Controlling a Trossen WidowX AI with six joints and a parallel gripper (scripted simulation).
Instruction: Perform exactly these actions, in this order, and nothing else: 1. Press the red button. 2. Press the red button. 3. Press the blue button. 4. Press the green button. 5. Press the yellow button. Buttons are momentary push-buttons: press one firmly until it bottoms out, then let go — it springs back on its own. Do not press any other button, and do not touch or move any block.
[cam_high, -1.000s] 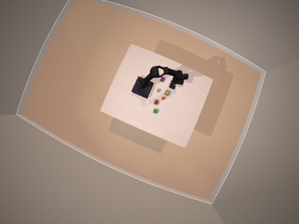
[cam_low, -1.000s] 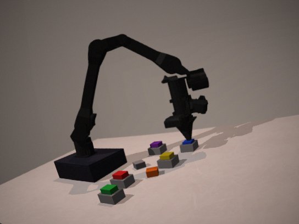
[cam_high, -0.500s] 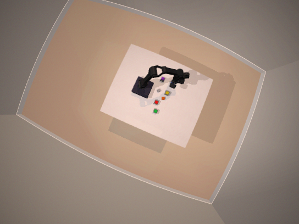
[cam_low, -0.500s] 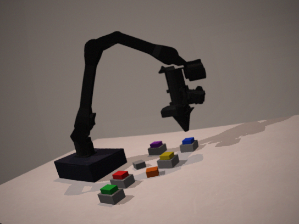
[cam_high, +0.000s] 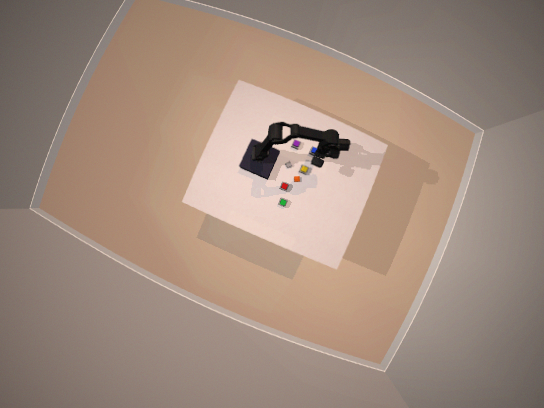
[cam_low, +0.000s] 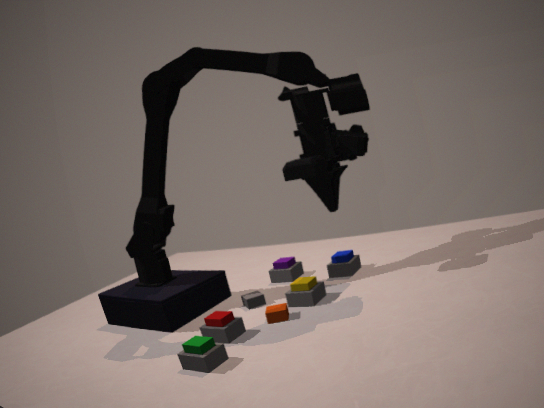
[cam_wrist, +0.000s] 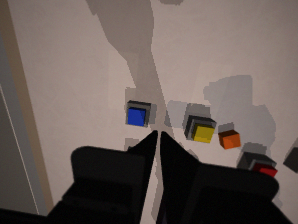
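My gripper tip is 9 cm past the green button, 33 cm to the left of it and 9 cm above it. Round my gripper tip: blue button: 2 cm behind, 4 cm to the left, 9 cm below; then yellow button: 4 cm behind, 9 cm to the right, 9 cm below; then purple button: 14 cm behind, 4 cm to the left, 9 cm below.
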